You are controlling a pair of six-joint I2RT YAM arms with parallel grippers.
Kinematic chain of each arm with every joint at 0, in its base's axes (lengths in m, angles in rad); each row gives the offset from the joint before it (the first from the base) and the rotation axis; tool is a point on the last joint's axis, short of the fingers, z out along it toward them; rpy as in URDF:
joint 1: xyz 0 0 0.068 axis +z
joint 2: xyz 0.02 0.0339 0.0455 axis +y
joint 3: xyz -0.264 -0.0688 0 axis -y
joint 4: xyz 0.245 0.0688 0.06 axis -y
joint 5: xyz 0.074 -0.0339 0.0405 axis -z
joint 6: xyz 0.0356 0 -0.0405 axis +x
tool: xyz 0 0 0 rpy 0 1.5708 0
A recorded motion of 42 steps. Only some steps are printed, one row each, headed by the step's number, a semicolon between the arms.
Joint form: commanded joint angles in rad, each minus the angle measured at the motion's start. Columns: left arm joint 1, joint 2, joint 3, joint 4, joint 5, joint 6; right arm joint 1, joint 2, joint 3, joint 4, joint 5, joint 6.
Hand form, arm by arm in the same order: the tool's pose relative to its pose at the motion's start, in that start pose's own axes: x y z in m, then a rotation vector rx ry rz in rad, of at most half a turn. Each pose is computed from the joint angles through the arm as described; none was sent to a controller.
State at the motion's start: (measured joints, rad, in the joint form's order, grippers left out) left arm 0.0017 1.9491 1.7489 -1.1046 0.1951 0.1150; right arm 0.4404 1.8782 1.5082 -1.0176 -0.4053 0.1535
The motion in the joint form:
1: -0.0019 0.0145 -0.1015 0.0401 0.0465 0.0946; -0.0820 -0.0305 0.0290 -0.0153 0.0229 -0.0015
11: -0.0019 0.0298 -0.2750 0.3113 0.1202 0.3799; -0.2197 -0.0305 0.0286 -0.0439 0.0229 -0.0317
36: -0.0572 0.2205 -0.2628 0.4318 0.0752 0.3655; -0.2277 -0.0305 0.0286 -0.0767 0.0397 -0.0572
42: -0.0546 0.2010 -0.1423 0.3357 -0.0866 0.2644; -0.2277 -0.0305 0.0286 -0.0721 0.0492 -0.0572
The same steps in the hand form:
1: 0.0137 0.0019 0.0296 0.0583 0.0660 0.0799; -0.0049 -0.0209 -0.0287 0.0282 -0.0768 0.0557
11: 0.0224 0.0072 0.0744 0.1141 -0.0421 0.3829; -0.0031 -0.0670 -0.0490 0.0506 -0.1047 0.1617
36: 0.0190 0.0001 0.1488 0.1040 0.0344 0.4073; 0.0005 -0.0700 -0.0500 0.0699 -0.0773 0.1573
42: -0.0036 0.0026 0.1174 -0.0667 0.0329 0.3153; 0.0001 -0.0704 -0.0500 0.0794 -0.0818 0.1558

